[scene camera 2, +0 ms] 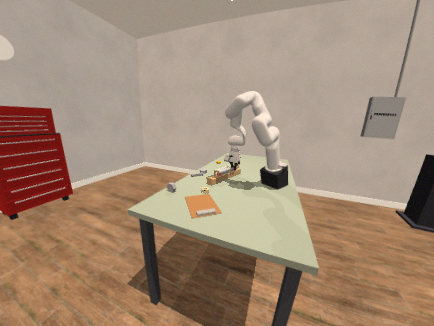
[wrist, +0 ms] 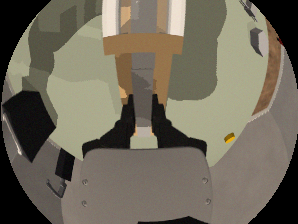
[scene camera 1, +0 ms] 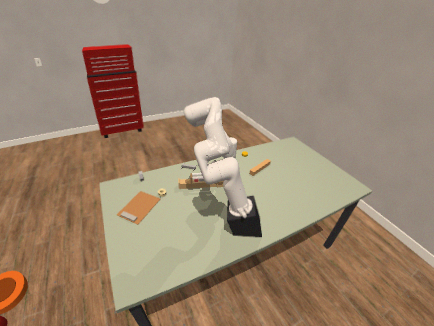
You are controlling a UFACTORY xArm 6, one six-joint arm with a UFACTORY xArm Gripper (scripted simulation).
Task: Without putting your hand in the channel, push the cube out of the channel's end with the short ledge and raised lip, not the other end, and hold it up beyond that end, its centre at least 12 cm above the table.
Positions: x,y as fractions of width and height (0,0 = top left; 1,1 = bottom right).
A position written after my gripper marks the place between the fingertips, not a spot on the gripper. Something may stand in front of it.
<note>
I see my gripper (wrist: 0.48,0.46), an orange clipboard (scene camera 1: 0.33,0.62) and a wooden channel (wrist: 0.55,0.20).
The wrist view does not show the orange clipboard: it is out of frame.
</note>
